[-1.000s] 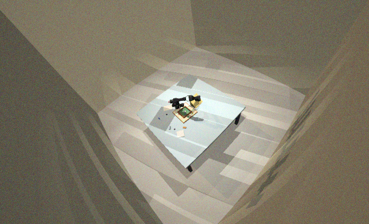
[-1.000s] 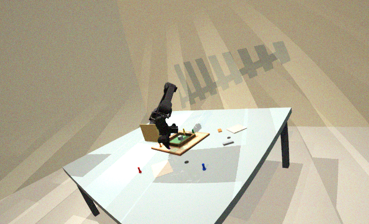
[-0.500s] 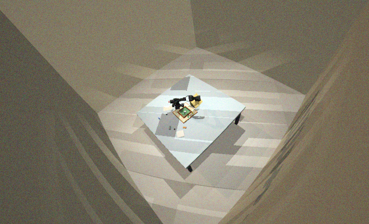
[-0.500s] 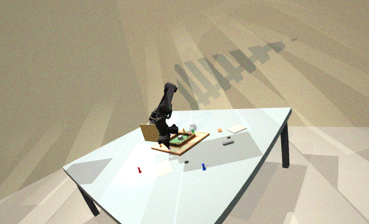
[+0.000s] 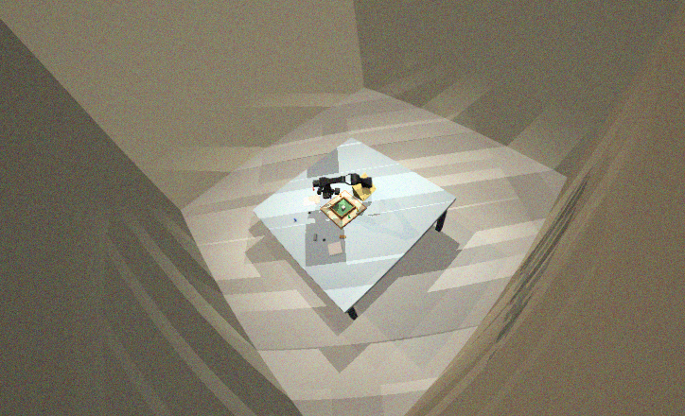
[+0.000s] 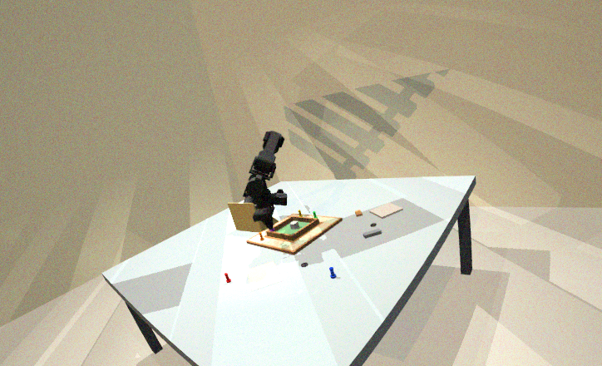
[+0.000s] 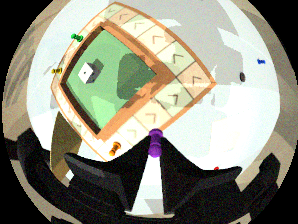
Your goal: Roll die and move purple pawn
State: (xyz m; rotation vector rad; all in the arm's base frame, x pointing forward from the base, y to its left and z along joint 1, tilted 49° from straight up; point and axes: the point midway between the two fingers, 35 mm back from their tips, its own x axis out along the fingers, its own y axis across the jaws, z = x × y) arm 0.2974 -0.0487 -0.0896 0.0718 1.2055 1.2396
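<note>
Right now the orange pawn is 100 mm behind my gripper tip, 10 mm to the left of it and 50 mm below it. The rest, counted from my gripper tip: white die (30 mm behind, 130 mm to the left, 50 mm below); green tray (30 mm behind, 120 mm to the left, 70 mm below); purple pawn (10 mm above).
</note>
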